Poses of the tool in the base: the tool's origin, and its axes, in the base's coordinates. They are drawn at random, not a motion.
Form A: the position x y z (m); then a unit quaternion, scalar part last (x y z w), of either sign.
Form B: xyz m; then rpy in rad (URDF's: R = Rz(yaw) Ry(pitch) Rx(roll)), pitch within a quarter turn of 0, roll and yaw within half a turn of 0. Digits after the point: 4 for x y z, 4 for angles.
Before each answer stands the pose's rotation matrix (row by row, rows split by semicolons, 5 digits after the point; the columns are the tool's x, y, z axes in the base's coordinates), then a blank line. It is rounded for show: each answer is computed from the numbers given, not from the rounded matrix.
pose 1, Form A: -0.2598, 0.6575, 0.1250, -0.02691, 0.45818, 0.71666, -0.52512
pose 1, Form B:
-0.44705 0.72800 -0.51977; -0.77732 -0.02865 0.62845; 0.44263 0.68498 0.57870

-0.2598, 0.6575, 0.1250, 0.8693, -0.4585, -2.0927
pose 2, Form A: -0.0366, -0.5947, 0.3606, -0.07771, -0.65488, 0.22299, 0.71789
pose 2, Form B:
0.04281 -0.21838 -0.97492; 0.42195 0.88847 -0.18049; 0.90561 -0.40364 0.13018

-0.0366, -0.5947, 0.3606, -1.2588, -1.1328, 1.4697
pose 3, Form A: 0.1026, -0.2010, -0.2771, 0.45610, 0.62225, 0.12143, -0.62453
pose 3, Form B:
0.19612 0.71929 -0.66646; 0.41594 0.55446 0.72081; 0.88799 -0.41857 -0.19044

0.1026, -0.2010, -0.2771, -1.9978, -1.0930, 1.1302
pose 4, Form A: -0.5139, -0.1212, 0.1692, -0.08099, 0.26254, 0.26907, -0.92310
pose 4, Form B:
0.71735 0.45423 -0.52829; -0.53928 0.84208 -0.00824; 0.44112 0.29081 0.84903

-0.5139, -0.1212, 0.1692, 0.3300, -0.4568, -0.6446
